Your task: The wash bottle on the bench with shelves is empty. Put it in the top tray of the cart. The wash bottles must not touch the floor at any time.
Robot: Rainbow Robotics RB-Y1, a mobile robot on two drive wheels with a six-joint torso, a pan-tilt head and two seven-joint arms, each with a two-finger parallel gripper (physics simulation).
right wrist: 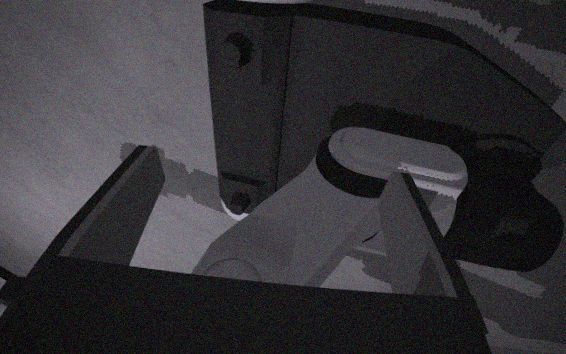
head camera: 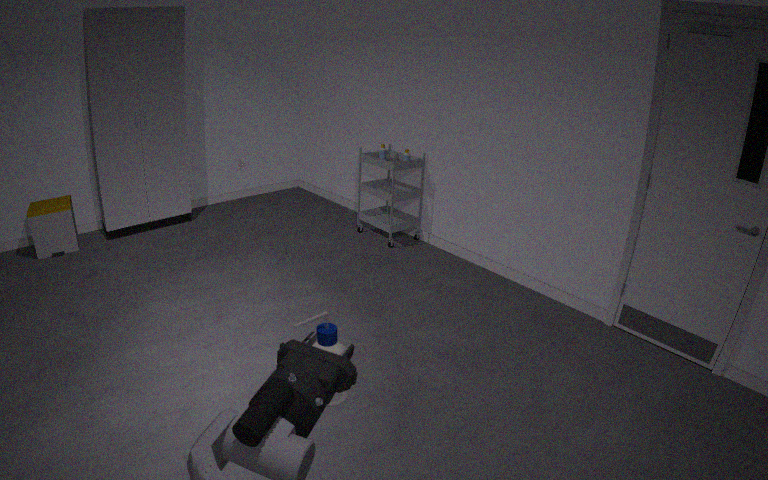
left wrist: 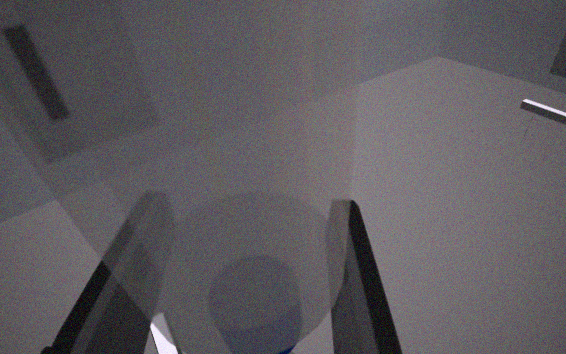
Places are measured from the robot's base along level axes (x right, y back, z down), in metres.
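Pixels of known places: left gripper, fingertip midpoint: (head camera: 332, 342) (left wrist: 250, 213); right gripper, fingertip midpoint: (right wrist: 272, 174).
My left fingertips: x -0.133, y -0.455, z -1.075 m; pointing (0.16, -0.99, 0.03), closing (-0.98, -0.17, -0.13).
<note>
Behind a point stands the place of what it marks.
The wash bottle, pale with a blue cap (head camera: 326, 334) @[x -0.134, y -0.419, z -1.115 m] and a thin white spout, is between the fingers of my left gripper (head camera: 330, 344) @[x -0.133, y -0.455, z -1.075 m] (left wrist: 250, 196) @[x -0.133, y -0.455, z -1.075 m], which is shut on it. The bottle looks upright and is held in front of me. In the left wrist view, its see-through body (left wrist: 255, 227) fills much of the picture. The three-tier cart (head camera: 390, 226) @[x -0.251, y -3.361, z -0.198 m] stands far off against the wall, right of the room corner. Two small yellow-topped bottles (head camera: 382, 152) @[x -0.375, y -3.702, z -0.743 m] (head camera: 406, 155) @[x -0.161, y -3.541, z -0.762 m] stand in its top tray. My right gripper (right wrist: 272, 174) @[x 0.237, y 0.147, z -0.548 m] is open and empty. The bench with shelves does not show.
A white bin with a yellow lid (head camera: 49, 206) @[x -3.251, y -2.619, z -0.451 m] stands at the far left, beside a tall cabinet (head camera: 138, 113) @[x -2.574, y -3.279, z -1.157 m]. A door (head camera: 685, 198) @[x 1.561, y -2.134, z -0.984 m] is at the right. Grey floor (head camera: 424, 316) @[x 0.066, y -2.323, z 0.000 m] lies between my arm and the cart. My own body parts (right wrist: 280, 225) @[x 0.057, y 0.137, z -0.437 m] show behind the right fingers.
</note>
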